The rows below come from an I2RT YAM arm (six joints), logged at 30 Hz.
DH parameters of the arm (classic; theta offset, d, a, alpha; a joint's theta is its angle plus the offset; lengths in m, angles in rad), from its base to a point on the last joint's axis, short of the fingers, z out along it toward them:
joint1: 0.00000 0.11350 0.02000 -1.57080
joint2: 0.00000 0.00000 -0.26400 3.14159
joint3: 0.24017 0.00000 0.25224 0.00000
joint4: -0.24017 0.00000 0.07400 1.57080
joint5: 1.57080 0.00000 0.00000 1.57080
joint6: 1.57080 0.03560 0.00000 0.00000
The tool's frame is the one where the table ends.
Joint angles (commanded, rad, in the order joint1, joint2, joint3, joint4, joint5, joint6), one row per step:
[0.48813, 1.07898, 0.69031, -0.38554, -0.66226, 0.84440]
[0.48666, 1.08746, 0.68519, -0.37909, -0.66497, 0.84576]
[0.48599, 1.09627, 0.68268, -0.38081, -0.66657, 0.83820]
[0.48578, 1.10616, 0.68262, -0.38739, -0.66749, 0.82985]
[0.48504, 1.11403, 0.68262, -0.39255, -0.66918, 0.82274]
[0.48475, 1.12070, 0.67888, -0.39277, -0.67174, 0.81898]
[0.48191, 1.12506, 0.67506, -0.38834, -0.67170, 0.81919]
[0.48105, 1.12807, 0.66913, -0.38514, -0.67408, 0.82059]
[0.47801, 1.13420, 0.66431, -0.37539, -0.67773, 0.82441]
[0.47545, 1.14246, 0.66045, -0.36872, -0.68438, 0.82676]
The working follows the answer.
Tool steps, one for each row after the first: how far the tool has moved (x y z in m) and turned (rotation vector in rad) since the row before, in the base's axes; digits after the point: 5 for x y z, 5 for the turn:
[0.00093, 0.00022, -0.00282, -0.00139, 0.00831, -0.00029]
[0.00061, 0.00021, -0.00266, -0.00662, 0.00597, 0.00467]
[0.00059, 0.00029, -0.00244, -0.00875, 0.00823, 0.00515]
[0.00051, 0.00014, -0.00191, -0.00631, 0.00642, 0.00449]
[0.00021, 0.00012, -0.00249, -0.00396, 0.00729, 0.00361]
[0.00064, -0.00037, -0.00178, -0.00173, 0.00347, -0.00299]
[-0.00013, -0.00021, -0.00221, -0.00084, 0.00702, -0.00009]
[0.00095, -0.00015, -0.00202, 0.00252, 0.00536, -0.00284]
[0.00090, 0.00003, -0.00231, 0.00232, 0.00900, 0.00047]

Tool pose at each row, in the base's axes (x y z in m, rotation vector in rad; rounded; the steps above come from the unrounded poses):
[0.18208, 0.12147, 0.23752, 0.08957, 2.59721, 1.36400]
[0.18301, 0.12168, 0.23471, 0.09560, 2.60479, 1.36460]
[0.18362, 0.12189, 0.23205, 0.09281, 2.61586, 1.35922]
[0.18421, 0.12218, 0.22960, 0.09067, 2.63036, 1.35179]
[0.18472, 0.12232, 0.22770, 0.08845, 2.64151, 1.34677]
[0.18493, 0.12244, 0.22520, 0.08828, 2.65149, 1.34484]
[0.18557, 0.12206, 0.22342, 0.09441, 2.65427, 1.34269]
[0.18544, 0.12186, 0.22121, 0.09932, 2.66054, 1.34367]
[0.18639, 0.12171, 0.21919, 0.10711, 2.66214, 1.34784]
[0.18728, 0.12174, 0.21687, 0.11310, 2.66820, 1.35383]

